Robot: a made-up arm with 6 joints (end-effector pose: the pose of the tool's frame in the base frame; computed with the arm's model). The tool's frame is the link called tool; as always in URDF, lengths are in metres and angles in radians.
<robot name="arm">
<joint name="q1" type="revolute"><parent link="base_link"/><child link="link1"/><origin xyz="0 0 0.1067"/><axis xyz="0 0 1"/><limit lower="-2.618" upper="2.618" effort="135" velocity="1.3"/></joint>
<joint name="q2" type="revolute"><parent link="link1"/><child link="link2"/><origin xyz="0 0 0"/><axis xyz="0.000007 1 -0.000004"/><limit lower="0" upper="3.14" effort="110" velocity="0.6"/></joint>
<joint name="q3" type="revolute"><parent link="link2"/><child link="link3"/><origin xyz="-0.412 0 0.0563"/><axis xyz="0.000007 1 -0.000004"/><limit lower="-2.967" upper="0" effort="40" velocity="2.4"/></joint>
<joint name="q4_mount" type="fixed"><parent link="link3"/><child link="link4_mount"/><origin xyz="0.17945 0 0.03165"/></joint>
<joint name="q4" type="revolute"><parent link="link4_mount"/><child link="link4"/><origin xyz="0.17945 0 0.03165"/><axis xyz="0.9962 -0.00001 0.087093"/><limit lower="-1.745" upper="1.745" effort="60" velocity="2.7"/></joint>
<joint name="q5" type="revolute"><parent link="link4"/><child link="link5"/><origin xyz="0 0 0"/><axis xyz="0.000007 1 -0.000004"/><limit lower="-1.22" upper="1.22" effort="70" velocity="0.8"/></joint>
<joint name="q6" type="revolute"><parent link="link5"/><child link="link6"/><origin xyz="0.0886 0 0.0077"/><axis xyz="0.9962 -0.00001 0.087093"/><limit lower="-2.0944" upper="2.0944" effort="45" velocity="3"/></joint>
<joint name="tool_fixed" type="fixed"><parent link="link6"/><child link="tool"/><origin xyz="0 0 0" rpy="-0.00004 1.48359 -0.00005"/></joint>
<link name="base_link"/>
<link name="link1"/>
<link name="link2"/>
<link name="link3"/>
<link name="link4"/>
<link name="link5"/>
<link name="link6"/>
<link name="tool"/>
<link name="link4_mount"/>
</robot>
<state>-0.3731 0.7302 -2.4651 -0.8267 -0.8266 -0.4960</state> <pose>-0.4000 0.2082 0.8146 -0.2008 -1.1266 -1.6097</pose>
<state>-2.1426 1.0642 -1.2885 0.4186 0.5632 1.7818</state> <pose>-0.1299 -0.2375 0.6175 1.5779 -0.8271 0.1942</pose>
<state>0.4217 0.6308 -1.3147 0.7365 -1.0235 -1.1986</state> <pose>-0.0405 -0.0741 0.7436 0.5541 0.2740 -0.3001</pose>
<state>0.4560 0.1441 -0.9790 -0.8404 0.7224 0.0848</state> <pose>-0.1011 -0.0984 0.5595 -0.1978 1.2291 -0.4394</pose>
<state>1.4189 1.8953 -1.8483 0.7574 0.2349 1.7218</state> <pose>0.0817 0.6281 0.5140 -0.8753 -1.7990 -1.5709</pose>
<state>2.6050 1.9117 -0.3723 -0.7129 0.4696 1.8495</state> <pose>-0.1966 0.1476 0.0371 -1.8389 2.0756 -0.1918</pose>
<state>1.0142 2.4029 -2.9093 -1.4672 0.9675 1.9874</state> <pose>0.4167 0.5318 0.5938 0.6336 1.2130 0.8264</pose>
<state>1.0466 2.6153 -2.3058 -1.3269 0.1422 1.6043</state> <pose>0.4265 0.7131 0.1936 -0.6166 1.7991 0.7983</pose>
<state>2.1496 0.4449 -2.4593 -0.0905 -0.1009 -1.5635</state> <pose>0.3337 -0.5122 0.7036 0.6059 0.1987 0.4765</pose>
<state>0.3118 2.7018 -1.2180 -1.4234 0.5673 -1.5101</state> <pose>0.4876 0.1075 -0.1959 2.6061 0.0698 0.3041</pose>
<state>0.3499 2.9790 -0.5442 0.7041 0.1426 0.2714</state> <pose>0.1055 0.0472 -0.2194 -0.7575 -2.1962 0.5911</pose>
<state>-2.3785 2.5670 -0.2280 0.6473 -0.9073 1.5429</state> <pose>-0.1604 -0.0949 -0.0965 2.4621 -1.7661 -0.7849</pose>
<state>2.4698 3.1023 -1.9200 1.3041 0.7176 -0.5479</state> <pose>-0.5246 0.3451 -0.3081 1.9742 -1.4351 -0.3045</pose>
